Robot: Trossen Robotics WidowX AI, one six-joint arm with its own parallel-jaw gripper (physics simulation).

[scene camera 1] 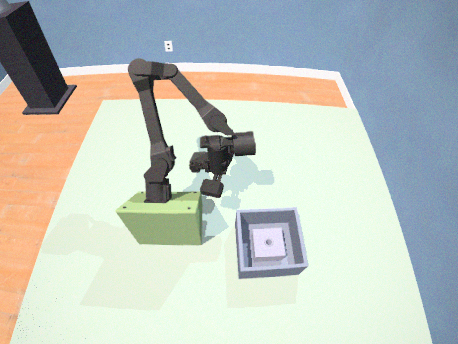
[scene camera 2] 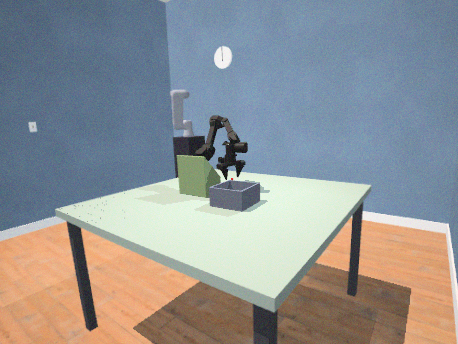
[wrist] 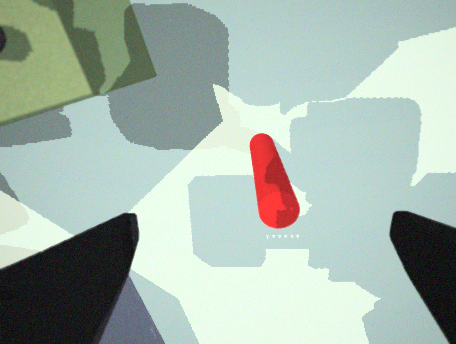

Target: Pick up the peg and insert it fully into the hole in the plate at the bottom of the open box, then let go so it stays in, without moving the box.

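Places are measured from the arm's base along level axes (x ahead, y right, z down), in millimetres.
Pixels of known places: gripper, between the fingertips: (scene camera 2: pixel 232 178) (wrist: pixel 262 223); arm's base, origin of its link: (scene camera 1: pixel 158 199) (scene camera 2: pixel 197 165).
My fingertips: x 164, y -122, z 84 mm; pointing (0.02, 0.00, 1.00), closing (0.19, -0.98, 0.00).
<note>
For each thing: its middle in the pictures, then the offset to it from my fingertips. Level surfaces: height alone.
- red peg, middle of its body: (wrist: pixel 268 169) (scene camera 2: pixel 232 184) dx -5, dy -6, dz +38 mm
- grey-blue open box, middle of its body: (scene camera 1: pixel 268 243) (scene camera 2: pixel 235 194) dx +164, dy +186, dz +30 mm
- pale plate, middle of its body: (scene camera 1: pixel 267 244) dx +164, dy +186, dz +44 mm
- pale green table, height of its surface: dz +78 mm
The red peg (scene camera 2: pixel 232 179) (wrist: pixel 275 185) stands upright on the table; in scene camera 1 it does not show. My gripper (scene camera 1: pixel 206 176) (scene camera 2: pixel 232 177) (wrist: pixel 262 223) is open and empty, pointing down above the table. In the wrist view the peg's top end lies between the two spread fingertips, slightly right of midway, and its lower end shows farther up the view. The grey-blue open box (scene camera 1: pixel 267 273) (scene camera 2: pixel 225 198) (wrist: pixel 131 320) stands in front of the gripper. Inside it is a pale plate (scene camera 1: pixel 261 252) with a round hole (scene camera 1: pixel 269 242) at its centre.
The green base block (scene camera 1: pixel 167 227) (scene camera 2: pixel 191 175) (wrist: pixel 40 70) carries the arm and stands left of the box, near the peg. The pale green table (scene camera 1: pixel 350 225) (scene camera 2: pixel 280 235) bears them all. A dark pedestal (scene camera 1: pixel 32 60) (scene camera 2: pixel 188 145) stands beyond the table.
</note>
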